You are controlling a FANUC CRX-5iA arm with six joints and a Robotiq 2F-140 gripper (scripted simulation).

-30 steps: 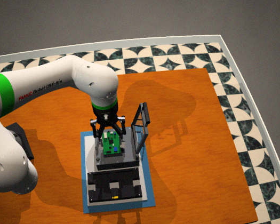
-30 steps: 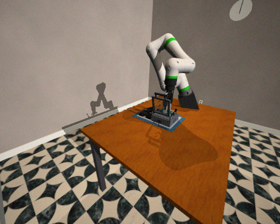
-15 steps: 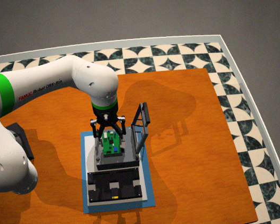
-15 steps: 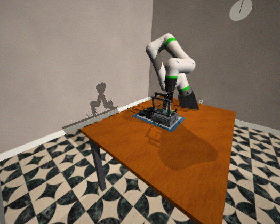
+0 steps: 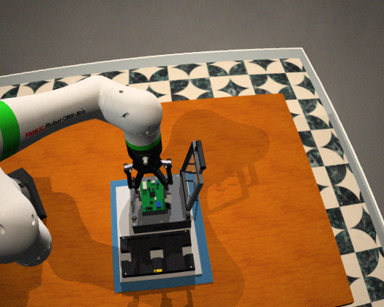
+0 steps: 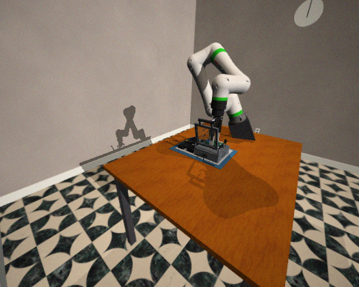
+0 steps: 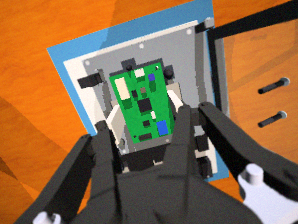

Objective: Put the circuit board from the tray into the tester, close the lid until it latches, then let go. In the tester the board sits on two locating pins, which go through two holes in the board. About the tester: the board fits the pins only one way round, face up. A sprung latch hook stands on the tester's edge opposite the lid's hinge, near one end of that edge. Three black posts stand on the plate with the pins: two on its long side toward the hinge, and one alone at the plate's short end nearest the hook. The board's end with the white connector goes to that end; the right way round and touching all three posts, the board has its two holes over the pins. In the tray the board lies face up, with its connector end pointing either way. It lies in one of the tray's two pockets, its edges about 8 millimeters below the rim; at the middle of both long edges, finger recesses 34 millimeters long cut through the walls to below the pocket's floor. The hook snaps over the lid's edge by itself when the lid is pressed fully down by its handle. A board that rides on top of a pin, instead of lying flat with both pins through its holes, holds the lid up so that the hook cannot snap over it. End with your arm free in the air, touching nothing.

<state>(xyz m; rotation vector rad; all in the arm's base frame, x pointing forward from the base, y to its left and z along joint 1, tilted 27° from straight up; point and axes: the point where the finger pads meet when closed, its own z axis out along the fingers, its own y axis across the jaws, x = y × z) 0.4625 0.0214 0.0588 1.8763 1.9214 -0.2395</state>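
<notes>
Now: the green circuit board 20 mm below my hand. Round my hand: tester lid 130 mm ahead, 80 mm above; latch hook 60 mm to the left, 60 mm behind, 20 mm below.
</notes>
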